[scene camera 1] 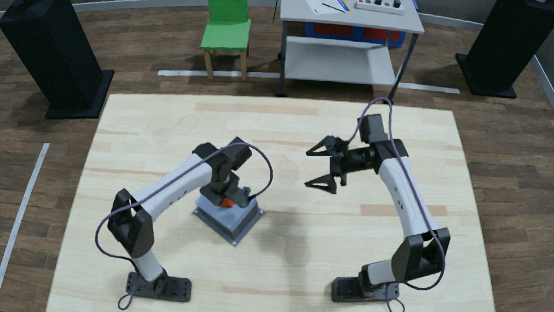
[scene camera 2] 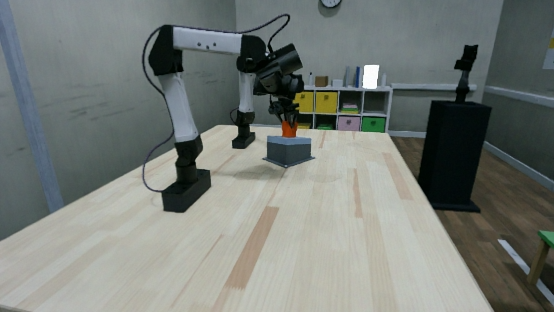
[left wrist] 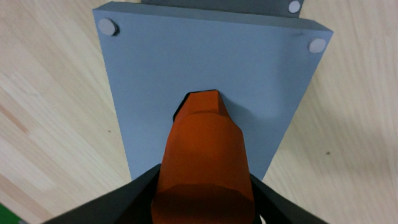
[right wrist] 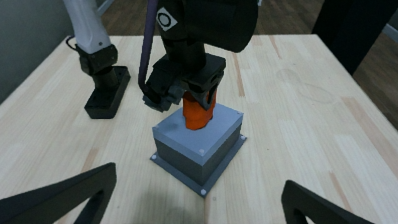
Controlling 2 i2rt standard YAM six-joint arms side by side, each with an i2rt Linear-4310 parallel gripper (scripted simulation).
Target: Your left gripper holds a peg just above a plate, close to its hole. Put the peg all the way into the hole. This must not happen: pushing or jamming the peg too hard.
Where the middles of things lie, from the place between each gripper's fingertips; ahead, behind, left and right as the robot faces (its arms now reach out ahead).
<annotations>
My left gripper [scene camera 1: 221, 195] is now 1 cm to the left of the blue-grey plate [scene camera 1: 233, 216] and 7 cm above it. The rest, counted from my left hand: orange peg [left wrist: 204, 166] 2 cm below.
Right now my right hand [scene camera 2: 279, 94] is 240 mm to the right of the orange peg and 180 mm above it. Also, from my right hand: blue-grey plate: 230 mm to the left, 230 mm below.
</annotations>
